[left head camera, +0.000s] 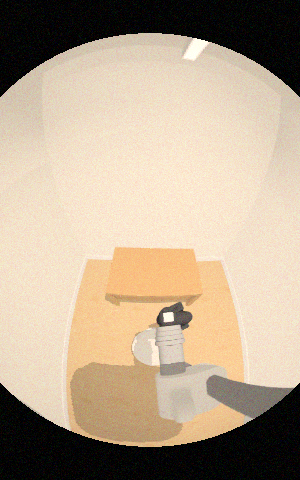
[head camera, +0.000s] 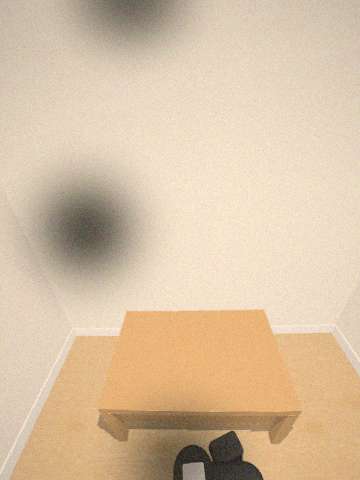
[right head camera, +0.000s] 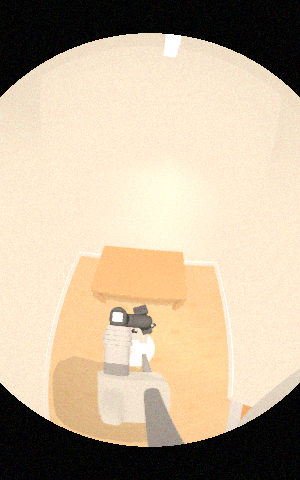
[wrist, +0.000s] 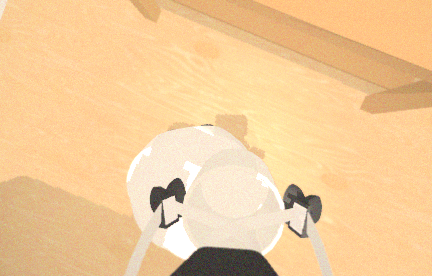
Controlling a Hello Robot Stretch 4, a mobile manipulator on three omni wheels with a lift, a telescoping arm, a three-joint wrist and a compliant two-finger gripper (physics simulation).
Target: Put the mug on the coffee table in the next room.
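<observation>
A pale whitish mug (wrist: 232, 187) sits between the two dark fingertips of my gripper (wrist: 233, 196) in the wrist view, its round opening facing the camera. The fingertips press on its two sides; the gripper is shut on it. In the head views the dark wrist parts show, but the fingers and mug cannot be made out clearly. The wooden coffee table (head camera: 197, 360) (left head camera: 154, 272) (right head camera: 140, 272) (wrist: 380, 25) stands ahead, with a bare top. In the wrist view the mug is over the floor, short of the table's front edge.
A white round body (left head camera: 144, 347) (right head camera: 144, 350) (wrist: 160, 160) lies below the gripper, seemingly my base. Walls with white baseboards (head camera: 45, 392) stand left, right and behind the table. A brown patch (right head camera: 245, 412) shows at the lower right. A large shadow (left head camera: 115, 405) lies on the floor.
</observation>
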